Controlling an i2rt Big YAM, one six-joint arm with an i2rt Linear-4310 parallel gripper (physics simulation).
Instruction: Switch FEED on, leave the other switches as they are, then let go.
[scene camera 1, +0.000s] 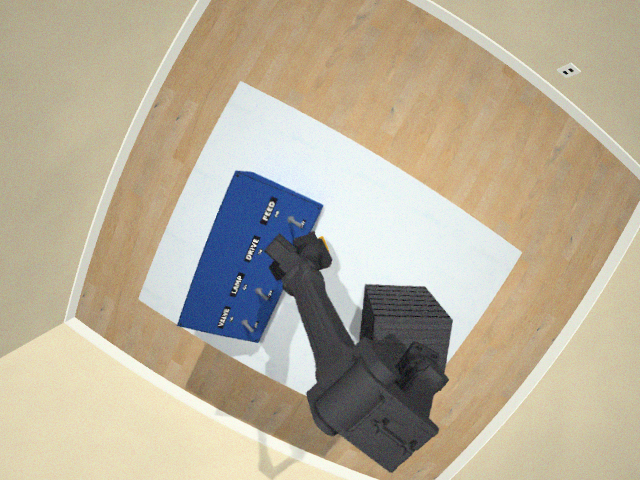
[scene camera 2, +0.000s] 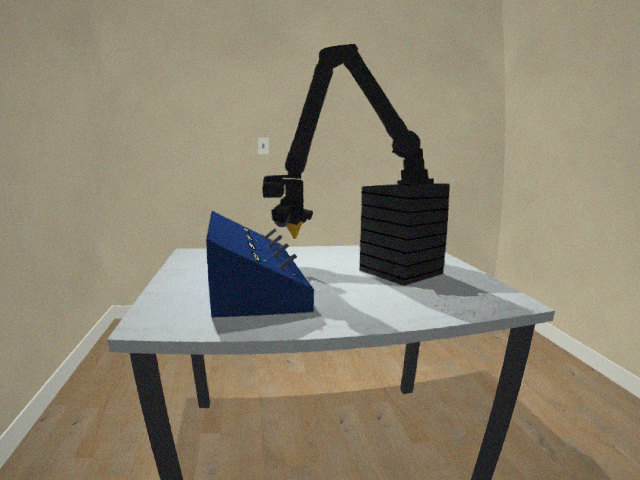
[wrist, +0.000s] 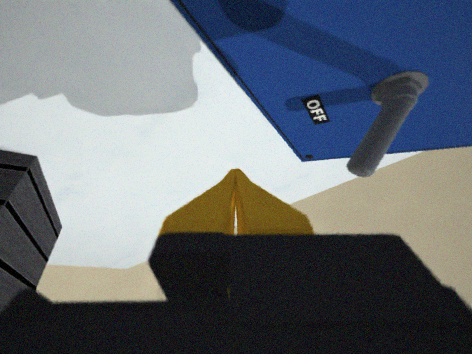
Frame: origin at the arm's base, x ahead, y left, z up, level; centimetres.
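Where they show: gripper, fingertip midpoint: (scene camera 1: 321, 237) (scene camera 2: 295, 238) (wrist: 235, 176); arm's base, link origin: (scene camera 1: 414, 365) (scene camera 2: 415, 184).
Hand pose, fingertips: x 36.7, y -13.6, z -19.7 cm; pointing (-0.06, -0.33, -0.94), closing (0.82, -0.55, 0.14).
Each offset is from my fingertips to the top centre of the thing. "spot": to the spot under its first point. Level surfaces: height alone.
The blue switch panel (scene camera 1: 214, 242) (scene camera 2: 258, 284) (wrist: 350, 45) slopes down toward the arm's base side. The grey FEED lever {dz +3.4, dx +8.3, dy -0.3 cm} (scene camera 1: 295, 222) (scene camera 2: 269, 234) (wrist: 382, 130) leans toward its OFF label {spot: dz -2.1, dx +6.6, dy -0.4 cm} (wrist: 316, 110). The LAMP lever {dz +3.4, dx +6.4, dy +23.6 cm} (scene camera 1: 262, 293) and VALVE lever {dz +3.4, dx +5.4, dy +35.6 cm} (scene camera 1: 248, 325) lean toward their lower-edge labels. The DRIVE lever is hidden under the arm in scene camera 1. My gripper (scene camera 2: 295, 236) (wrist: 235, 176) is shut with nothing between its yellow fingertips. It is above and beside the panel's low edge, near the FEED end, apart from the FEED lever.
The black ribbed pedestal (scene camera 1: 408, 310) (scene camera 2: 403, 232) (wrist: 25, 215) carries the arm and stands on the white table {dz -9.7 cm} (scene camera 1: 413, 217) (scene camera 2: 491, 304), on the panel's low-edge side. The forearm passes over the panel's low edge in scene camera 1. A shadow lies beside the panel.
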